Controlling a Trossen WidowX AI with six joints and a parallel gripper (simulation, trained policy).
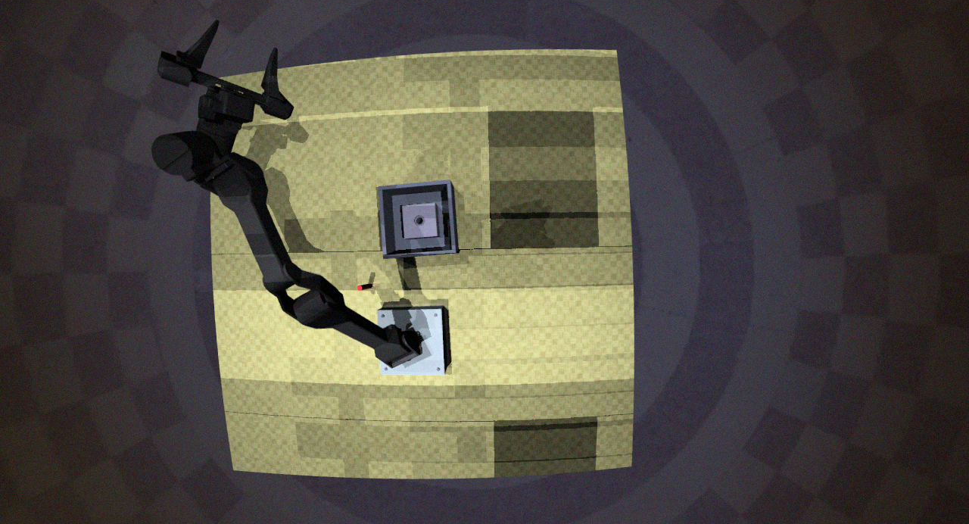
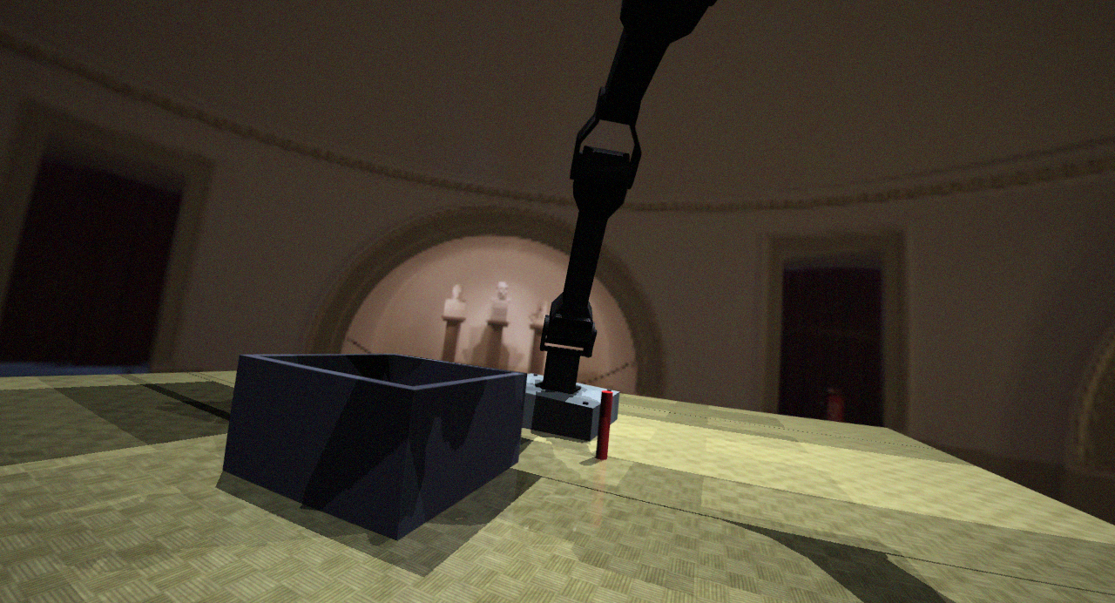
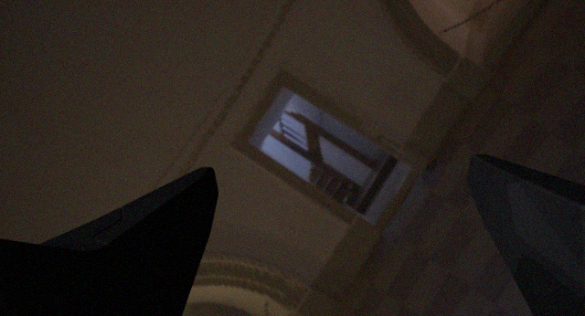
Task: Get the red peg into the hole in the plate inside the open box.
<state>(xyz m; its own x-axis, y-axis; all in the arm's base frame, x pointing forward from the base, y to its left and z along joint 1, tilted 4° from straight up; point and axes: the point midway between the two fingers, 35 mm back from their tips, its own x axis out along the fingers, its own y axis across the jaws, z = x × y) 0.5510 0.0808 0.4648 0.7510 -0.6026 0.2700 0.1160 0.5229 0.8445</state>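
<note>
The red peg is 47 cm below my gripper tip, 42 cm behind it and 2 cm to the left of it. Round my gripper tip: dark blue box 48 cm below, 26 cm behind, 15 cm to the right; grey plate 46 cm below, 26 cm behind, 15 cm to the right.
</note>
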